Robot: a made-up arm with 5 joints.
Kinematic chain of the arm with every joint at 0, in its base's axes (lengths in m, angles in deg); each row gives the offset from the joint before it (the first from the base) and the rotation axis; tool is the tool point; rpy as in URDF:
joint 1: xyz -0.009 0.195 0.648 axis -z
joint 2: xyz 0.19 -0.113 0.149 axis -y
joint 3: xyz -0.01 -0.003 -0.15 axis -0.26 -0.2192 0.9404
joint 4: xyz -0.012 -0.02 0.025 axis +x
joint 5: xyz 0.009 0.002 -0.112 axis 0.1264 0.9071 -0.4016
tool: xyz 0 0.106 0.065 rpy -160.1 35.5 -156.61
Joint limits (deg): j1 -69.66..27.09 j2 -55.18..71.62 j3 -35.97..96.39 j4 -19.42..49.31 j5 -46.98..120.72
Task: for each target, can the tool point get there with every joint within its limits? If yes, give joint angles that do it. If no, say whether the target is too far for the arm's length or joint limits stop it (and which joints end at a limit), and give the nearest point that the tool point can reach.
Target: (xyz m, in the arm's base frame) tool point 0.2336 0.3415 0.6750
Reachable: yes | joints -31.61 46.32 45.91 29.79 43.04
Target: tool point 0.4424 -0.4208 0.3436
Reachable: no: too far | nearest point 0.2923 -0.1561 0.5776 | short by 0.384 m
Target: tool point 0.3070 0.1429 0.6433
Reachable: yes | joints 5.45 43.97 55.96 2.25 43.96
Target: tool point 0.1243 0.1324 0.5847
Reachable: yes | joints -5.54 9.97 39.44 7.42 -27.79
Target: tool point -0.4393 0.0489 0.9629
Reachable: no: joint limits stop it (at a limit: joint 1, joint 2, joint 5) | nearest point -0.1170 0.0506 0.8007 | short by 0.361 m
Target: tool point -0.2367 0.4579 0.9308
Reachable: no: joint limits stop it (at a limit: joint 1, joint 2, joint 4, joint 5) | nearest point 0.0155 0.2832 0.7803 | short by 0.342 m
